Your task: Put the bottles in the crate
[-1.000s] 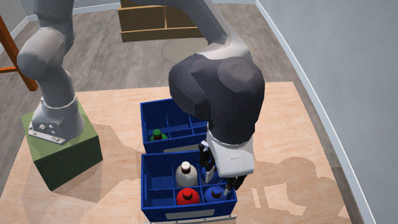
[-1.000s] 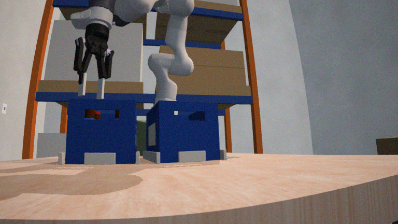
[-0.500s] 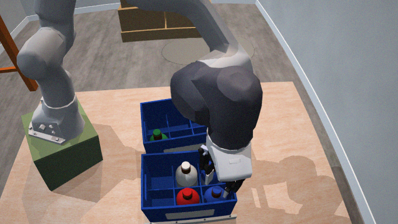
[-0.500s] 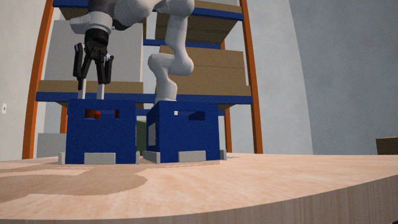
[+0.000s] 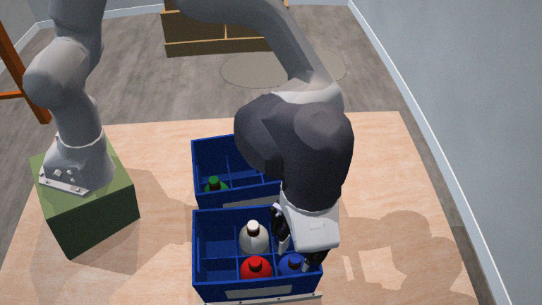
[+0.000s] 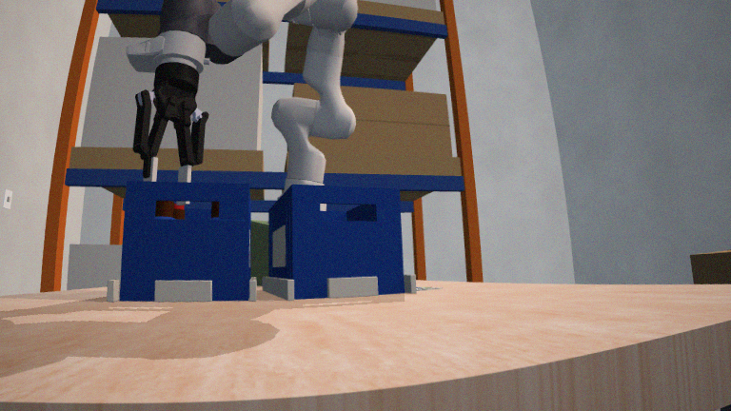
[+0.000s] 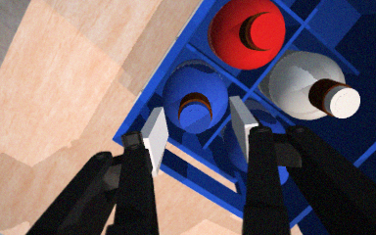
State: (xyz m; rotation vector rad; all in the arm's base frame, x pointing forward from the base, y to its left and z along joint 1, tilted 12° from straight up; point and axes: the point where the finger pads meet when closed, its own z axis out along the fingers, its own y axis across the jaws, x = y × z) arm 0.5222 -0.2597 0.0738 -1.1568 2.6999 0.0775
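Right now my hand is 90 mm past the red bottle and 100 mm above it. Also, from my hand: green-labelled bottle: 180 mm behind, 220 mm to the left, 100 mm below; blue bottle: 90 mm to the left, 100 mm below; white bottle: 90 mm behind, 90 mm to the left, 100 mm below.
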